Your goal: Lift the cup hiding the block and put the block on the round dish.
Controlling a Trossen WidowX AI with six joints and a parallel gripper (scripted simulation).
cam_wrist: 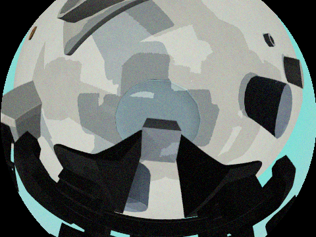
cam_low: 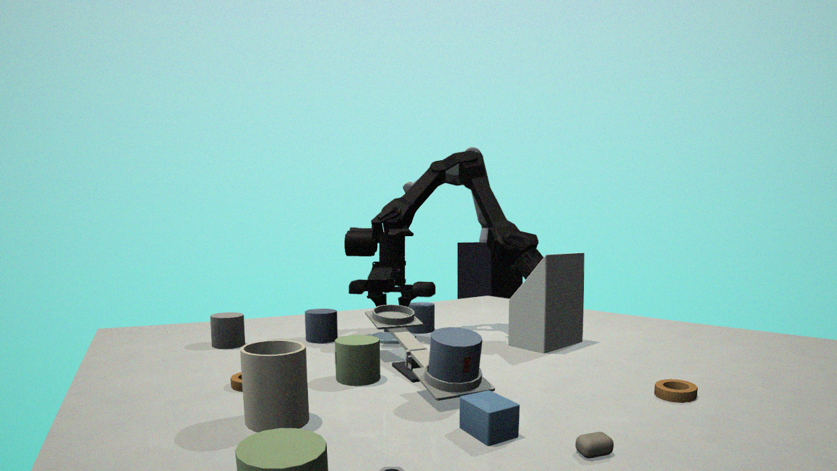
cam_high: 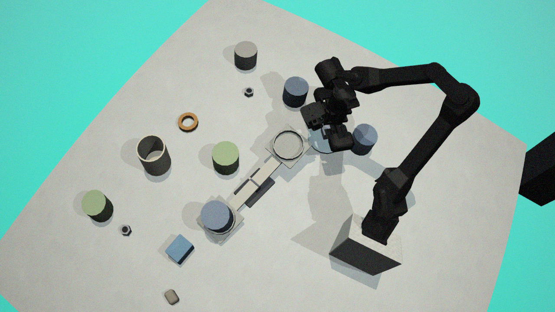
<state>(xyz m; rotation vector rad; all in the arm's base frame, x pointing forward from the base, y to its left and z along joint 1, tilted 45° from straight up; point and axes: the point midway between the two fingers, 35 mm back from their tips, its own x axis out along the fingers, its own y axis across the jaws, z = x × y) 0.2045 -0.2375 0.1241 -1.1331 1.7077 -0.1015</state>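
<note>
Right now the pale blue round dish is 20 mm below my gripper tip. From my gripper tip the other things lie so: grey block (right at my gripper tip); then grey cylinder (350 mm ahead, 120 mm to the right, 10 mm above); then small balance (230 mm to the left, 110 mm ahead).
</note>
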